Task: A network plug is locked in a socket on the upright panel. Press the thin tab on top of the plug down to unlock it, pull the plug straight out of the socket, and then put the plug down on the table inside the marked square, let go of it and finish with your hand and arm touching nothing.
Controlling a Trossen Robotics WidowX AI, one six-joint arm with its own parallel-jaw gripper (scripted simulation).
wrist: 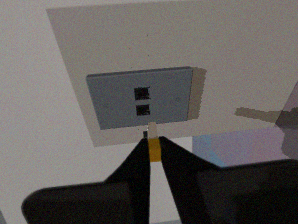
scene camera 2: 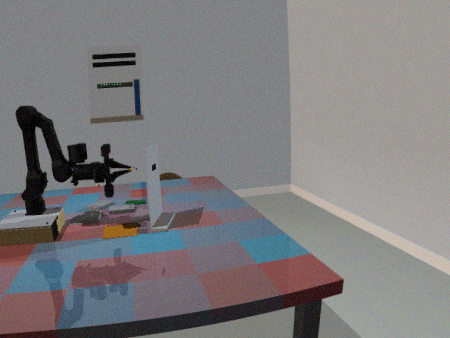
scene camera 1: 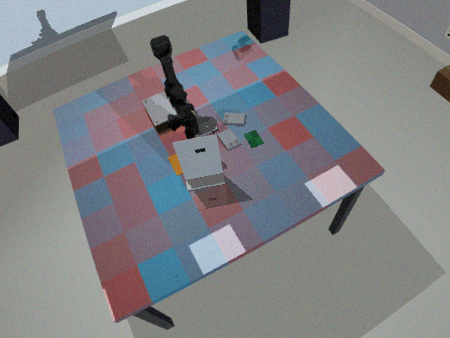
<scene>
In view: the gripper (scene camera 2: 131, 168) and an upright panel (scene camera 1: 199, 158).
The gripper also shows in the wrist view (wrist: 153, 142). The upright panel shows as well in the wrist view (wrist: 193, 75).
</scene>
